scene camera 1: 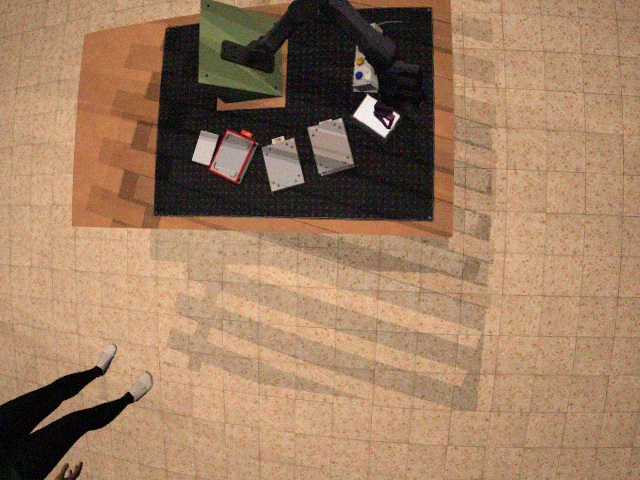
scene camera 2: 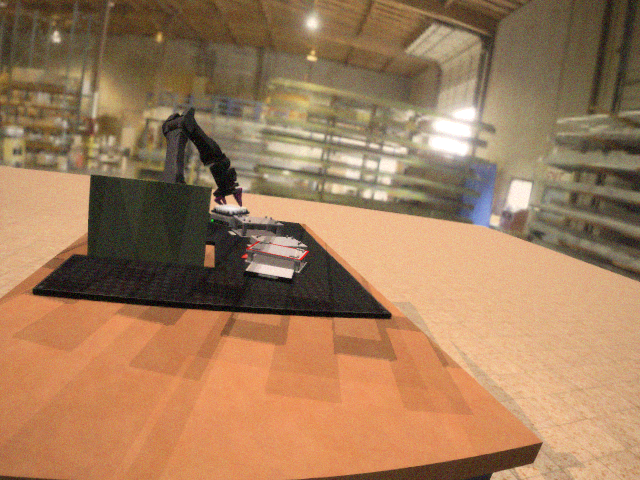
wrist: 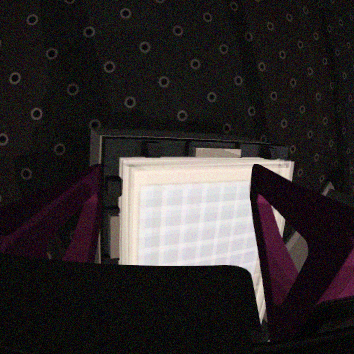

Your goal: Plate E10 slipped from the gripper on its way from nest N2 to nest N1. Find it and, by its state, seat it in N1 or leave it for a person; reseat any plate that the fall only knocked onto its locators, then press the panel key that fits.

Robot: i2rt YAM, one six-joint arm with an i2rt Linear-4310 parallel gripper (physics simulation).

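Places are measured from the arm's base along level axes (x ahead, y left, z up), in millimetres.
Where they show: gripper, fingertip midpoint: (scene camera 1: pixel 393 122) (scene camera 2: pixel 234 208) (wrist: pixel 176 175); arm's base, link origin: (scene camera 1: pixel 247 57) (scene camera 2: pixel 164 218).
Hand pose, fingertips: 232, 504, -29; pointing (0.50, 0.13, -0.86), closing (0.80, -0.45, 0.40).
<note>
Each offset is from my fingertips to the top centre of the thing, as dx, dy, dz. "spot": to the spot under its first point. Level surfaces: height alone.
A white well plate {-17, -55, +17} (scene camera 1: pixel 368 114) (scene camera 2: pixel 230 210) (wrist: pixel 189 218) lies on the rightmost nest {spot: +2, +14, -1} (wrist: pixel 165 145), near the key panel. My gripper (scene camera 1: pixel 385 118) (scene camera 2: pixel 228 200) (wrist: pixel 176 175) is down over it, with the purple fingers on either side of its short width, shut on the plate. In the wrist view the plate's left edge runs straight along the nest's wall and the right finger covers its right edge. Another small white plate {+76, -681, -42} (scene camera 1: pixel 205 148) (scene camera 2: pixel 270 270) lies on the black mat {dz -56} (scene camera 1: pixel 361 190), left of the red-framed nest {+112, -562, -10} (scene camera 1: pixel 232 155) (scene camera 2: pixel 276 250).
Two grey nests {spot: +142, -376, -32} (scene camera 1: pixel 282 164) {spot: +89, -204, +1} (scene camera 1: pixel 330 147) stand in the middle of the mat. The key panel {-232, -88, +28} (scene camera 1: pixel 364 71) with a yellow and a blue key stands behind my gripper. A tall green block (scene camera 1: pixel 237 51) (scene camera 2: pixel 147 219) stands at the back left. A person's legs (scene camera 1: pixel 67 392) show on the floor.
</note>
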